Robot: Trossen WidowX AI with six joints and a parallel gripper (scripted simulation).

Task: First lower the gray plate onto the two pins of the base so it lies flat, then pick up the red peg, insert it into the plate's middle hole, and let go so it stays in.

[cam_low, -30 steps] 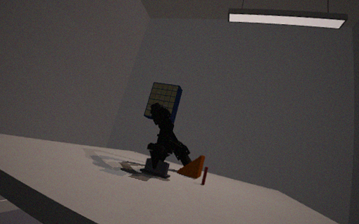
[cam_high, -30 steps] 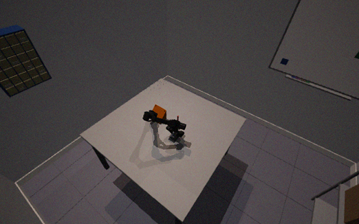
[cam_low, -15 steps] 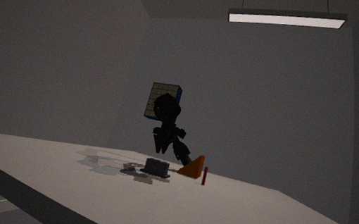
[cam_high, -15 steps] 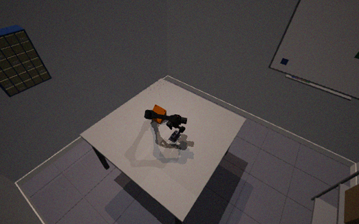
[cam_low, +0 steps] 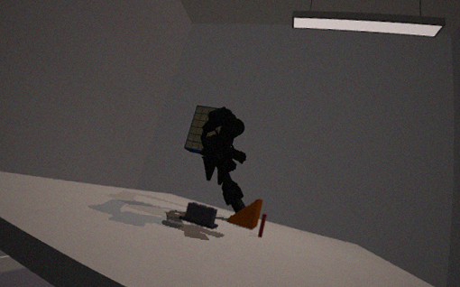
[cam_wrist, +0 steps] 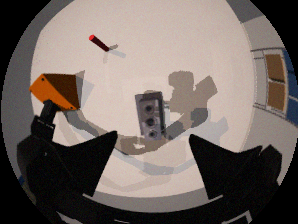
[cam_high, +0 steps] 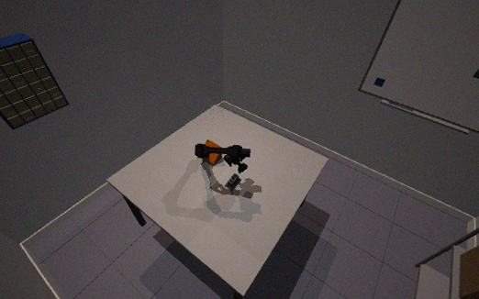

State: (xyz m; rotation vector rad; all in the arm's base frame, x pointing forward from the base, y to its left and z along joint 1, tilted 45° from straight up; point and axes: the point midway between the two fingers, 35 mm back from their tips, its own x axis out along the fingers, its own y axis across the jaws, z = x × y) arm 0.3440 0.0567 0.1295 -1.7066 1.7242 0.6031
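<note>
The red peg is 110 mm behind my gripper tip, 180 mm to the left of it and 100 mm below it. Also, from my gripper tip: dark block 20 mm to the right, 100 mm below.
</note>
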